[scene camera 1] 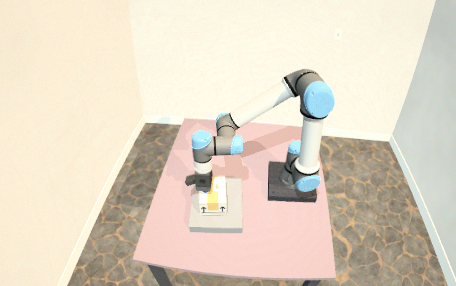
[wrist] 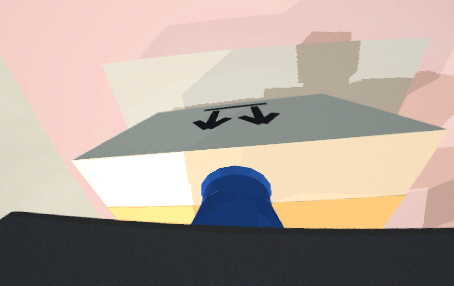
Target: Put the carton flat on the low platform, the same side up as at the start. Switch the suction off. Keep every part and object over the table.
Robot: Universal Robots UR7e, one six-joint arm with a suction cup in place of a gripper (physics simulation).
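Frame: origin at the arm's base, x ahead, y left, z up, level; millimetres.
Where they show: hand at its tool point: (scene camera 1: 205, 191) (wrist: 236, 173); arm's base at its link origin: (scene camera 1: 292, 178).
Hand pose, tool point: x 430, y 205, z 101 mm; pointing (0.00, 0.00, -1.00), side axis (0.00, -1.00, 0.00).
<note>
Each offset is from my tool point to the centre of the thing. Level surfaces: height alone.
The white and orange carton {dx -33, dy -6, dz -31 mm} (scene camera 1: 214, 202) (wrist: 320, 170) hangs upright under my suction gripper (scene camera 1: 205, 191) (wrist: 236, 176), whose blue cup meets its top face. The gripper is shut on the carton. Two black arrows on a side face of the carton point up toward its top in the scene view. The carton looks level and is over the low grey platform {dx -47, dy -26, dz -116 mm} (scene camera 1: 233, 216) (wrist: 145, 90), within its outline in the scene view. Whether its underside touches the platform or is a little above cannot be told; the underside is hidden.
The pink table {dz -140 mm} (scene camera 1: 280, 235) (wrist: 55, 45) extends around the platform. The dark base plate (scene camera 1: 276, 194) of the arm stands to the right of the platform. The arm's shadow falls on the platform and table in the wrist view.
</note>
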